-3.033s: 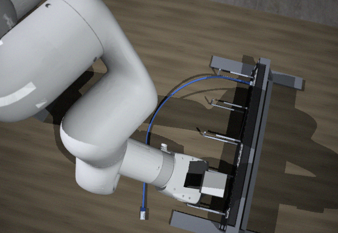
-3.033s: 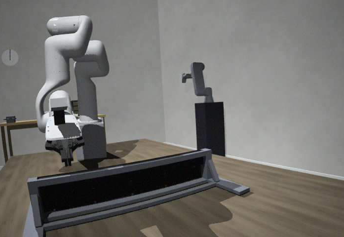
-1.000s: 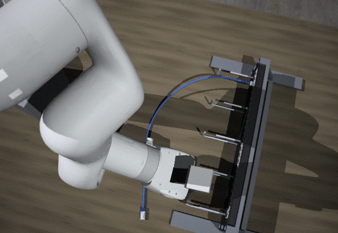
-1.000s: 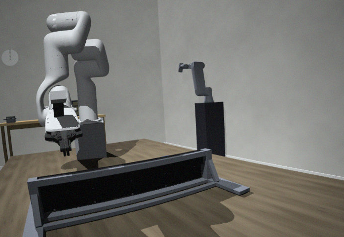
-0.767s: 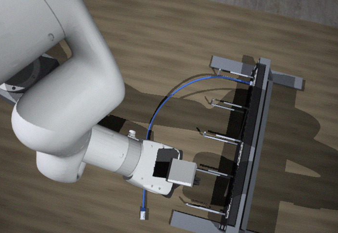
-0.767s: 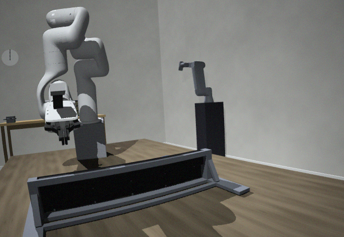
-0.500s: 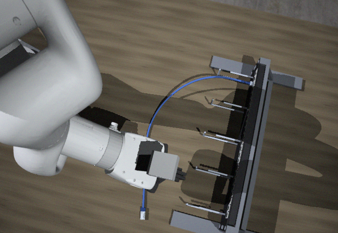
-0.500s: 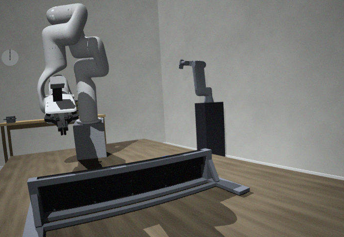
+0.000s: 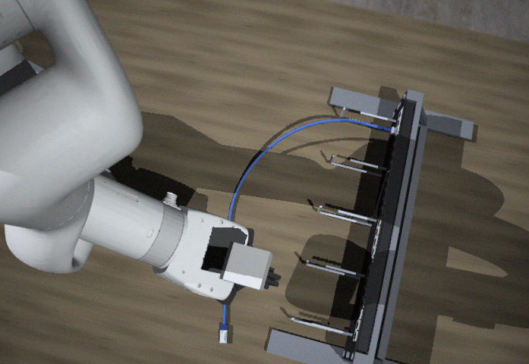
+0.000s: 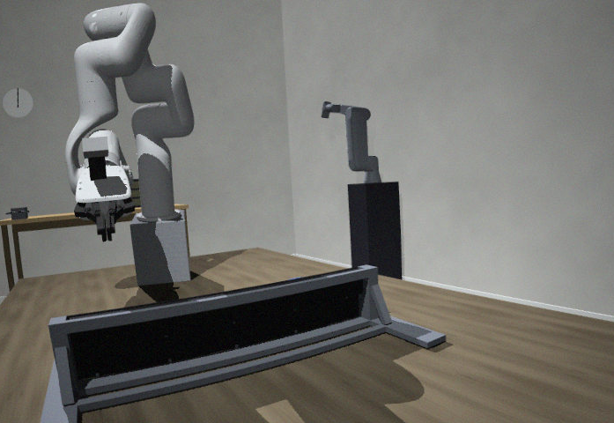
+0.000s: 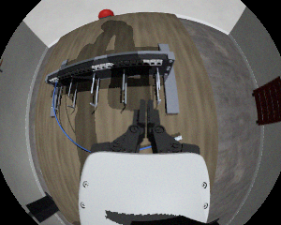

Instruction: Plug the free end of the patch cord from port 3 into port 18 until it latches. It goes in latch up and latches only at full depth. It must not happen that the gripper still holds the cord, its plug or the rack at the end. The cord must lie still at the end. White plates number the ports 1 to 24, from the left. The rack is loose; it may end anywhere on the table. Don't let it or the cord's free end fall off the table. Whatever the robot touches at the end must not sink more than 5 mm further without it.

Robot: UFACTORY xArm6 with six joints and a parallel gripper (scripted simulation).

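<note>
Right now the plug is 3 cm behind my hand, 11 cm to the right of it and 19 cm below it.
</note>
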